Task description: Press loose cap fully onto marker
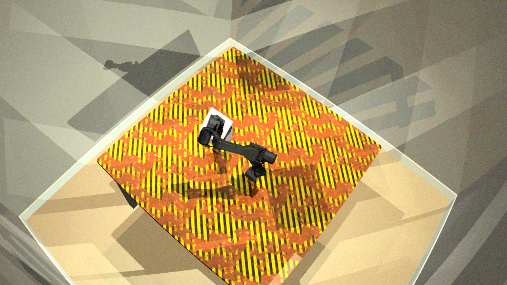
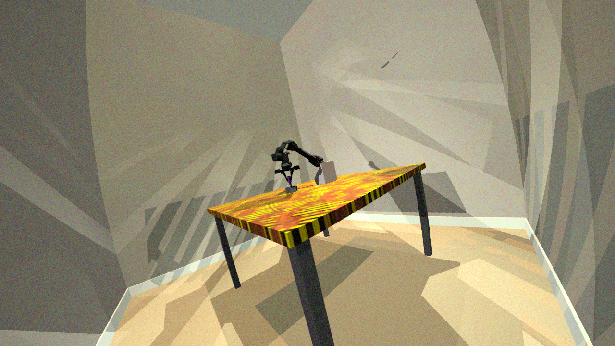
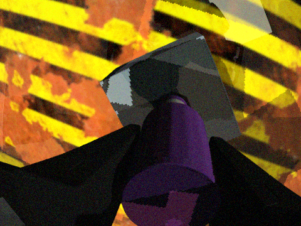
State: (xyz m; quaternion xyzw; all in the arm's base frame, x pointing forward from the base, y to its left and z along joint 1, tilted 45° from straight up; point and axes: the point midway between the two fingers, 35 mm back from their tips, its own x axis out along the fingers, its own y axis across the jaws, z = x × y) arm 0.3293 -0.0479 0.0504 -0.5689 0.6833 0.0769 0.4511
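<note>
The holder block lies 70 mm below my gripper tip. From my gripper tip the other things lie so: purple cap: 10 mm above.
</note>
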